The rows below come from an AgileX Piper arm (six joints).
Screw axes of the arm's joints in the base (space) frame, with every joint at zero. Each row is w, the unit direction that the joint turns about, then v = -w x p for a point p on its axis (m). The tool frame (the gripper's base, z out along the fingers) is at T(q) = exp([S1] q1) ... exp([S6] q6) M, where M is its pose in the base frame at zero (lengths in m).
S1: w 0 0 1 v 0.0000 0.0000 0.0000
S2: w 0 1 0 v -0.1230 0.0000 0.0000
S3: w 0 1 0 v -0.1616 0.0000 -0.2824
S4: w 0.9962 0 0.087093 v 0.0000 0.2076 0.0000
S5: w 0 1 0 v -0.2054 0.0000 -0.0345
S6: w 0.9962 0 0.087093 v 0.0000 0.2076 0.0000
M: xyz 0.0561 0.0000 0.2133 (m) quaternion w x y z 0.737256 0 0.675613 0
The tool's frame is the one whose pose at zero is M.
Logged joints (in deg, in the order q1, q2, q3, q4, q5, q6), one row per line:
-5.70, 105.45, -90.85, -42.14, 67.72, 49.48
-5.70, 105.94, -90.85, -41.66, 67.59, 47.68
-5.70, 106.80, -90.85, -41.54, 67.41, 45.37
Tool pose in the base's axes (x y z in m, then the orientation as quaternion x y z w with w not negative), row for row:
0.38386, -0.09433, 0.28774, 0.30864, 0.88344, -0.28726, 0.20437
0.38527, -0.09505, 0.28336, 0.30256, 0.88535, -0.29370, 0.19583
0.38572, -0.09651, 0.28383, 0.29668, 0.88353, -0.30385, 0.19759
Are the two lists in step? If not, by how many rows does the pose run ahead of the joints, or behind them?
The pose runs 2 rows ahead of the joints: the pose in row i belongs to the joints in row i + 2.
